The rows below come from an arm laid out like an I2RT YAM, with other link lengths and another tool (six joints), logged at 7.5 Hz.
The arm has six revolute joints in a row. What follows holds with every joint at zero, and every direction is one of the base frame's. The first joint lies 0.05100 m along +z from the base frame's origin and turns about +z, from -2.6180 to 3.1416 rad. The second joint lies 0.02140 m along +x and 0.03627 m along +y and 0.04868 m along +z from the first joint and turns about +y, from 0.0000 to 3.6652 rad. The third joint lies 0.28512 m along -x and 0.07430 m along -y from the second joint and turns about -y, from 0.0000 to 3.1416 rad. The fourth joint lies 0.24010 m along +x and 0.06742 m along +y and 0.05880 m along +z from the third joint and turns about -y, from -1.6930 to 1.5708 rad. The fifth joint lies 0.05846 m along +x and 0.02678 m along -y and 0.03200 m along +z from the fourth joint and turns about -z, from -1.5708 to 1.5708 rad. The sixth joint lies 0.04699 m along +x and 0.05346 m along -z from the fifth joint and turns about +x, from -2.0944 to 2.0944 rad. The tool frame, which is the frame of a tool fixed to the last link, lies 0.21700 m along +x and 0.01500 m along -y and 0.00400 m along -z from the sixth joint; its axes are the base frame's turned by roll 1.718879, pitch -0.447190 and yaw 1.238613 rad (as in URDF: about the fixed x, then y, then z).
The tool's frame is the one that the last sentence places.
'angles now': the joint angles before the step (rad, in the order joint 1, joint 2, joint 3, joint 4, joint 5, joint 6). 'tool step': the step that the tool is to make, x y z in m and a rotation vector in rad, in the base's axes. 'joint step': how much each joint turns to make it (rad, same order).
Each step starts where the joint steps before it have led.
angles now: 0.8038 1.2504 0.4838 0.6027 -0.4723 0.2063
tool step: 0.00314 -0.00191 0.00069 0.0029 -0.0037 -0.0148
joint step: -0.0002 -0.0035 -0.0051 0.0070 0.0145 0.0019
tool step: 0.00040 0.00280 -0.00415 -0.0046 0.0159 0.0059
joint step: -0.0007 0.0206 0.0073 0.0025 -0.0078 0.0079
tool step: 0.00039 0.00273 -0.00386 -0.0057 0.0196 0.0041
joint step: 0.0007 0.0179 0.0107 -0.0057 -0.0051 0.0105
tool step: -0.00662 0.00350 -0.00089 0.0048 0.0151 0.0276
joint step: 0.0000 0.0082 0.0018 0.0041 -0.0297 0.0101
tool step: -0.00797 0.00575 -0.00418 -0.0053 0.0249 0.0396
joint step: -0.0006 0.0223 0.0138 -0.0091 -0.0422 0.0072
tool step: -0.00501 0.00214 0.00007 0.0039 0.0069 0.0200
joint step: 0.0008 0.0043 0.0006 0.0040 -0.0204 0.0043
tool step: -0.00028 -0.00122 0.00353 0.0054 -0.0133 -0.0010
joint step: -0.0005 -0.0118 -0.0038 0.0015 0.0016 -0.0066
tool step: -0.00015 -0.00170 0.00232 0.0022 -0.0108 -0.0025
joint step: -0.0009 -0.0122 -0.0040 -0.0027 0.0027 -0.0069
